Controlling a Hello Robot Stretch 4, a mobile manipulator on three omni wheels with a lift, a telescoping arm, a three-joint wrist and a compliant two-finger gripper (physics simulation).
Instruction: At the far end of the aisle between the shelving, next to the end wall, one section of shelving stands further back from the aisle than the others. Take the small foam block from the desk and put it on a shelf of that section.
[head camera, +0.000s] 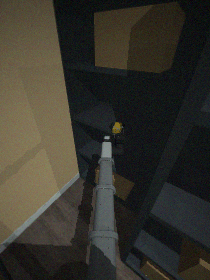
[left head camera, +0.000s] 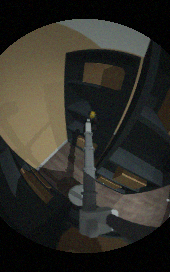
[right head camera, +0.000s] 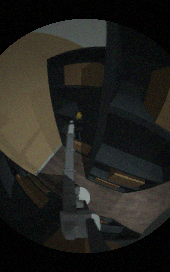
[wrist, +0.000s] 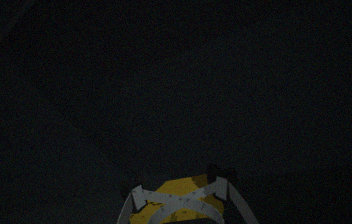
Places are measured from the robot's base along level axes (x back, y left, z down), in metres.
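Where they show: gripper, fingertip midpoint: (head camera: 117, 123) (left head camera: 92, 111) (right head camera: 78, 112) (wrist: 178, 180); robot's base, link origin: (left head camera: 79, 194) (right head camera: 78, 196).
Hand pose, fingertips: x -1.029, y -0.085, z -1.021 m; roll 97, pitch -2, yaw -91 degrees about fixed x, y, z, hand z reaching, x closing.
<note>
Things, the pixels of their top centre, and the offset from my fingertips. Level surfaces: height alone.
- yellow foam block, top centre: (wrist: 178, 180) (head camera: 117, 124) dy +0.000, dx +0.026, dz -0.002 m
- lower shelf board, surface height: dz +0.059 m
- large brown box, top centre: (head camera: 139, 13) (right head camera: 85, 64) (left head camera: 106, 65) dy -0.078, dx -0.087, dz -0.669 m
The yellow foam block (head camera: 117, 126) (left head camera: 92, 114) (right head camera: 79, 115) (wrist: 176, 186) is between the fingertips of my gripper (wrist: 178, 180), which is shut on it at the end of the extended arm. The set-back shelving section (head camera: 97, 70) (left head camera: 102, 51) is dark and stands against the tan end wall (head camera: 30, 90). In the head view, block and gripper appear over this section, below the shelf with the large box and to the right of a lower shelf board (head camera: 95, 114). Whether the block touches a shelf cannot be told; the wrist view is very dark.
A large brown box (head camera: 112, 40) (left head camera: 95, 74) sits on the section's upper shelf. Another brown box (head camera: 123, 187) is low down, partly behind the arm (head camera: 104, 212). Nearer shelving (head camera: 185, 205) with boxes (left head camera: 131, 177) stands at the right. The end wall is close on the left.
</note>
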